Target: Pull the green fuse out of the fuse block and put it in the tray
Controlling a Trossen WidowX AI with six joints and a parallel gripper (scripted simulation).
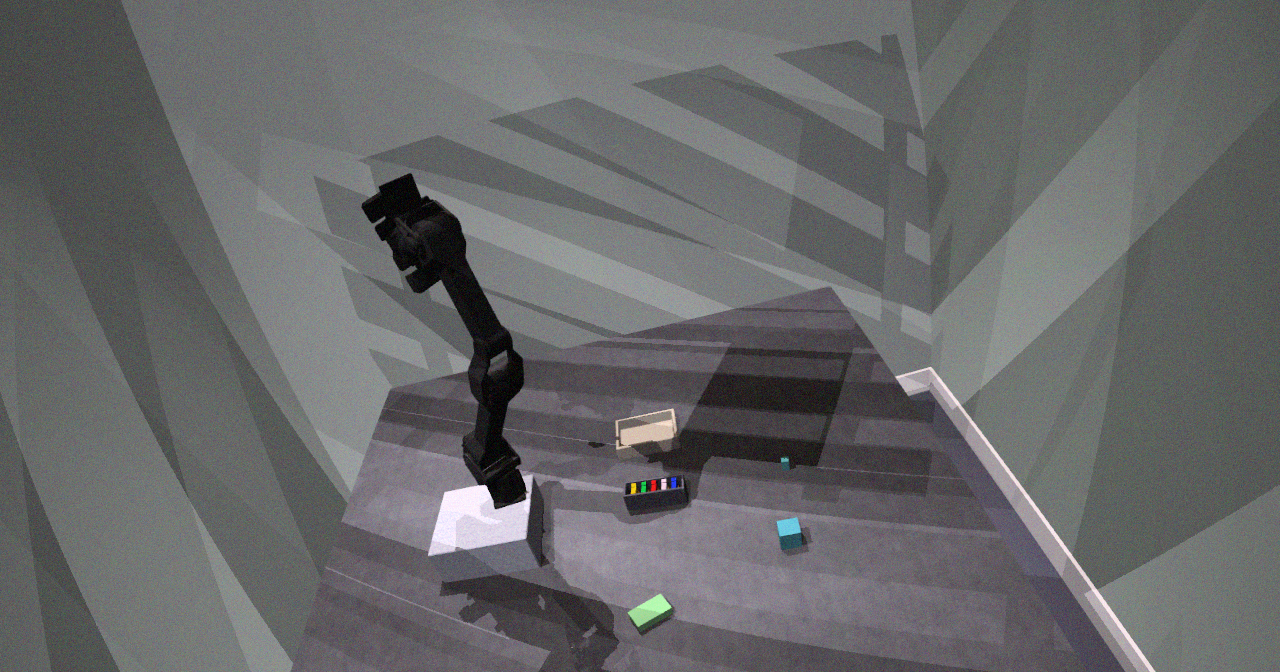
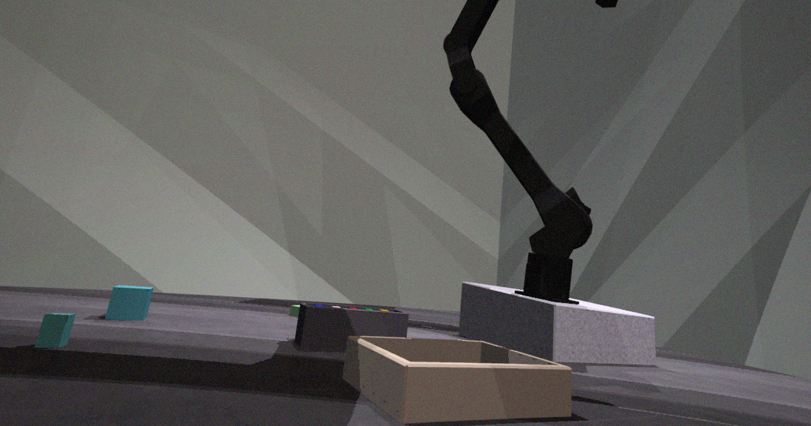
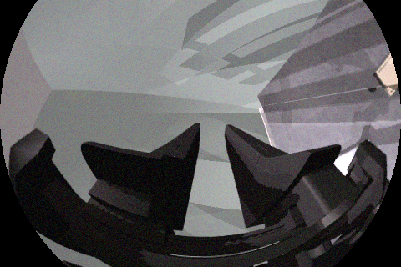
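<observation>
Right now my gripper tip is 30 cm short of the green fuse, 23 cm to the left of it and 56 cm above it. Also, from my gripper tip: tan tray: 36 cm ahead, 4 cm to the right, 58 cm below; then red fuse: 32 cm ahead, 23 cm to the right, 56 cm below; then yellow fuse: 28 cm ahead, 22 cm to the right, 56 cm below.
</observation>
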